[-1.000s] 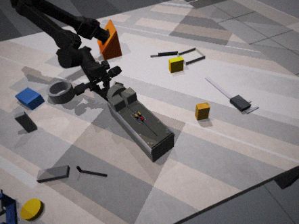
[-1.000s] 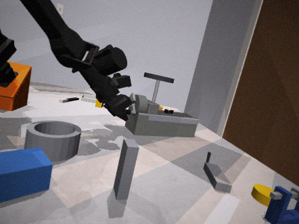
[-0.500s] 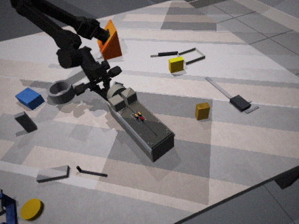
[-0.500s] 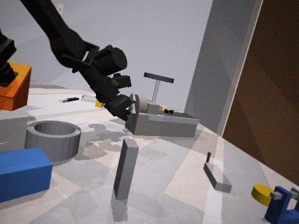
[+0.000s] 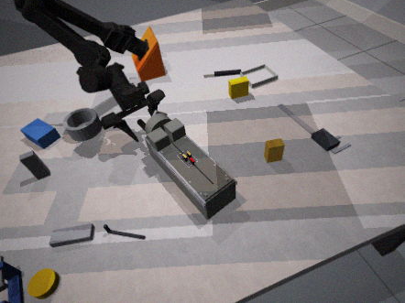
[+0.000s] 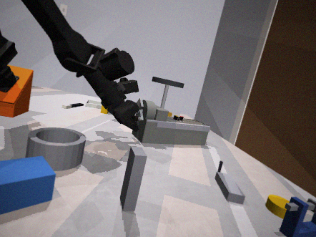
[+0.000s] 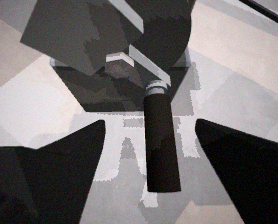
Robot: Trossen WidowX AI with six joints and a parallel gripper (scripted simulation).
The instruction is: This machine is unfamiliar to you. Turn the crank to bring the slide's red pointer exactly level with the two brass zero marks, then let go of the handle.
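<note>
The dark crank handle is 2 cm behind my gripper tip, 1 cm to the right of it and 3 cm above it. The rest, counted from my gripper tip: black hex key 25 cm ahead, 11 cm to the right, 3 cm below; blue block 14 cm behind, 33 cm to the right, 2 cm below; red pointer 16 cm ahead, 10 cm to the left, 4 cm above.
</note>
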